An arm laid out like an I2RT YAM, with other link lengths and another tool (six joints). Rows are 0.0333 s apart.
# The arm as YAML. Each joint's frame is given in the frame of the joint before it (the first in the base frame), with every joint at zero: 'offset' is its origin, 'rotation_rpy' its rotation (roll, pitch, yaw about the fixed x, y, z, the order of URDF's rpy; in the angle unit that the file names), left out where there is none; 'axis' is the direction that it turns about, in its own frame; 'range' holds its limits. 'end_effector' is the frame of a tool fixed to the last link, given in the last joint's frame.
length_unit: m
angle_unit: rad
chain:
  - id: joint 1
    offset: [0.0, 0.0, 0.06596]
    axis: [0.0, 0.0, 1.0]
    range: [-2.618, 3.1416]
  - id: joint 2
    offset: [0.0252, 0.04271, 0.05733]
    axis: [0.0, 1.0, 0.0]
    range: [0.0, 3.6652]
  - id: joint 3
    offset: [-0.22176, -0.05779, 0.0]
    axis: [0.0, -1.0, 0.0]
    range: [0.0, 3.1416]
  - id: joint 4
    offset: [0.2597, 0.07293, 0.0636]
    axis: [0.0, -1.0, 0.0]
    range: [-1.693, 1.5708]
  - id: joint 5
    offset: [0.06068, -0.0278, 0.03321]
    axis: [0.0, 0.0, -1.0]
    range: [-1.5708, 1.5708]
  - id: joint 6
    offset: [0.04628, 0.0, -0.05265]
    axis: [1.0, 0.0, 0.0]
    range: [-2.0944, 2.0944]
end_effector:
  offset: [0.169, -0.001, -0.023]
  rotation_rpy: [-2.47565, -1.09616, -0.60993]
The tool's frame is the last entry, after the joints.
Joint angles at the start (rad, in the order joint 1, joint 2, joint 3, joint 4, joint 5, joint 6): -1.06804, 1.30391, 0.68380, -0.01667, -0.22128, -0.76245
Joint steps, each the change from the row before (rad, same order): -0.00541, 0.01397, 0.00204, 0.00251, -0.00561, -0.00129; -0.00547, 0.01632, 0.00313, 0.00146, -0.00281, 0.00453; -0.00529, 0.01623, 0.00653, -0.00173, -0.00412, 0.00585; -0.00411, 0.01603, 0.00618, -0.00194, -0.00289, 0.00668; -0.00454, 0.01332, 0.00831, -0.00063, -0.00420, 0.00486; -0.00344, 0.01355, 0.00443, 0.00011, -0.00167, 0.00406; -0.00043, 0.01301, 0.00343, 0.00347, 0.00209, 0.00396; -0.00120, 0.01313, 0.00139, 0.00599, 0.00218, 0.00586; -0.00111, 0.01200, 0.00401, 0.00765, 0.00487, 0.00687; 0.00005, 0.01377, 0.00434, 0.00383, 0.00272, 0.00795; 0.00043, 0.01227, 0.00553, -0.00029, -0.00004, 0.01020
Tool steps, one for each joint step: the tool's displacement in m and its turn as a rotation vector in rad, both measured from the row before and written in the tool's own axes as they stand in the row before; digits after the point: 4 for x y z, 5 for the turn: -0.0024, 0.0000, 0.0033, 0.00614, -0.00694, 0.00179; -0.0031, 0.0003, 0.0039, 0.00716, -0.01020, 0.00834; -0.0022, 0.0003, 0.0033, 0.00868, -0.00927, 0.00905; -0.0023, 0.0000, 0.0033, 0.00871, -0.00986, 0.00934; -0.0003, 0.0010, 0.0021, 0.00590, -0.00401, 0.00730; -0.0019, 0.0003, 0.0029, 0.00565, -0.00782, 0.00672; -0.0013, 0.0001, 0.0029, 0.00248, -0.00633, 0.00514; -0.0018, 0.0003, 0.0032, 0.00255, -0.00621, 0.00757; -0.0002, 0.0016, 0.0023, -0.00187, -0.00257, 0.00901; -0.0011, 0.0001, 0.0029, 0.00330, -0.00608, 0.00859; -0.0009, -0.0007, 0.0025, 0.00725, -0.00615, 0.00951
